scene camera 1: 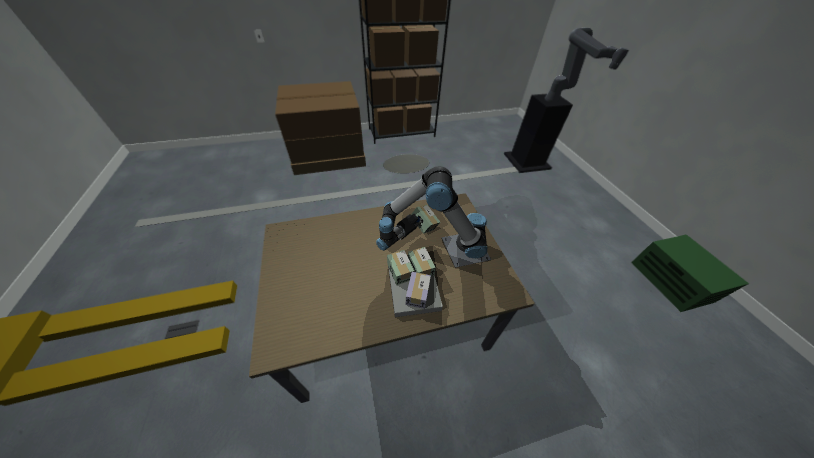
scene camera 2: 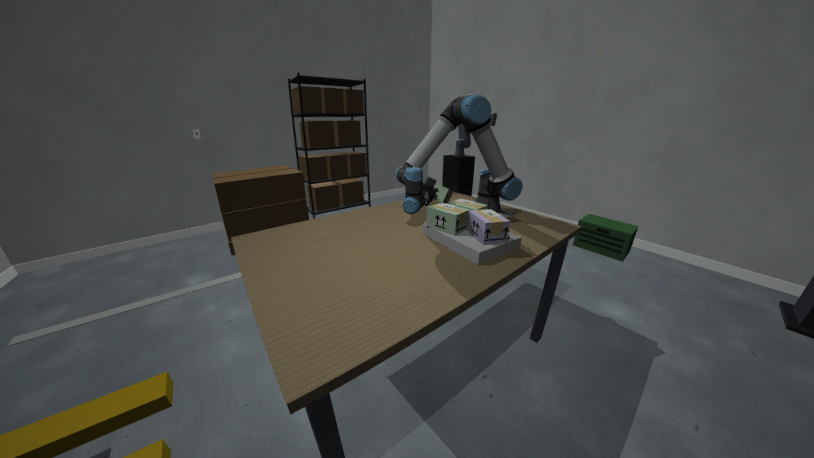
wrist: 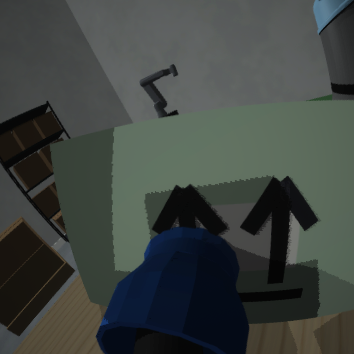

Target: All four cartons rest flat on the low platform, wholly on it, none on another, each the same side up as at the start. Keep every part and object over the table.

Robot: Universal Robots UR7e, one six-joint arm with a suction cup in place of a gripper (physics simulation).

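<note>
My suction gripper (scene camera 1: 420, 220) (scene camera 2: 431, 195) (wrist: 192, 245) is shut on a green carton (scene camera 1: 428, 219) (scene camera 2: 441, 194) (wrist: 230, 150), its blue cup against the side with the arrows. This carton is over the table's back part, behind the platform, and looks tilted; its gap to the table is unclear. The low grey platform (scene camera 1: 399, 299) (scene camera 2: 477, 251) bears a left green carton (scene camera 1: 401, 267) (scene camera 2: 446, 219), a right green carton (scene camera 1: 422, 260) (scene camera 2: 470, 203) and a purple carton (scene camera 1: 418, 288) (scene camera 2: 488, 226) nearer the front. All three look upright. The right green one is partly hidden in scene camera 2.
The wooden table (scene camera 1: 318, 284) (scene camera 2: 352, 279) carries the platform and the arm's base plate (scene camera 1: 453, 252), which is right of the green cartons. The arm (scene camera 1: 461, 219) (scene camera 2: 492, 150) arches over the table's back. A shelf rack and a large brown box stand on the floor behind.
</note>
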